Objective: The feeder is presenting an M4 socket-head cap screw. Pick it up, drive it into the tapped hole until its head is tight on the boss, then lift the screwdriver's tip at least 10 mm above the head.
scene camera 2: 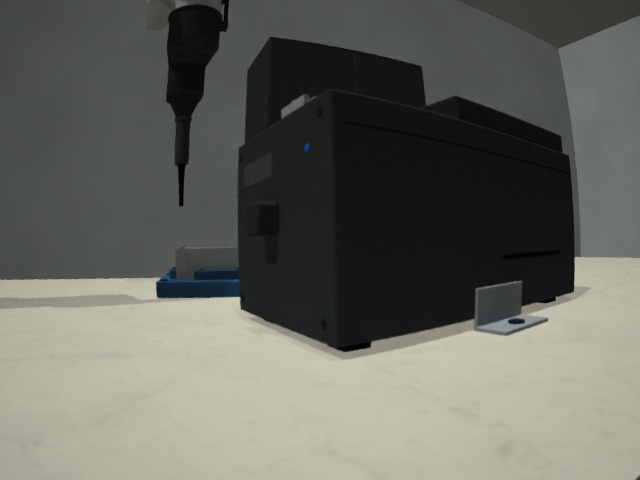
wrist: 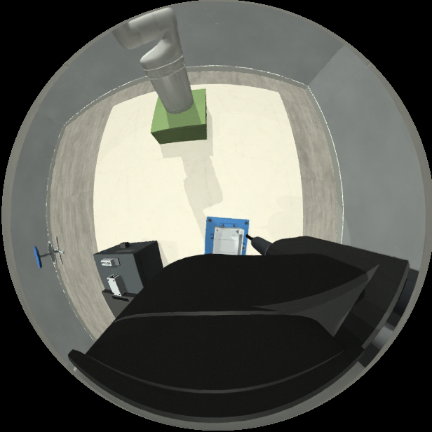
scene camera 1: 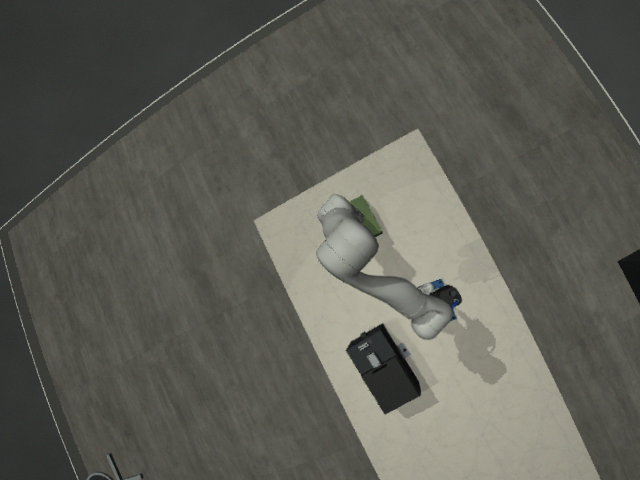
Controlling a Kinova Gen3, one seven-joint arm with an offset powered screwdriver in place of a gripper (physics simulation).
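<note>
My screwdriver (scene camera 2: pixel 180 205) (wrist: pixel 247 236) points straight down in the scene camera 2 view, and its black bit tip hangs in the air above the pale grey housing (scene camera 2: pixel 209 256) (wrist: pixel 226 243). I see no screw on the tip. The housing sits in a blue fixture (scene camera 2: pixel 196 288) (wrist: pixel 209 231) (scene camera 1: pixel 437 283) on the table. The tapped hole, the boss and any screw head in it are too small or hidden to make out. The black feeder (scene camera 1: pixel 390 384) (scene camera 2: pixel 439 217) (wrist: pixel 131 270) stands beside the fixture. No screw shows at its small front block (scene camera 2: pixel 262 219) (wrist: pixel 125 245).
A green block (scene camera 1: pixel 366 214) (wrist: pixel 180 131) lies near the arm's base. A small grey angle bracket (scene camera 2: pixel 498 304) (scene camera 1: pixel 403 350) stands at the feeder's side. The arm (scene camera 1: pixel 347 248) reaches over the table from the base to the fixture. The feeder's tall upper box (scene camera 2: pixel 336 74) rises beside the screwdriver.
</note>
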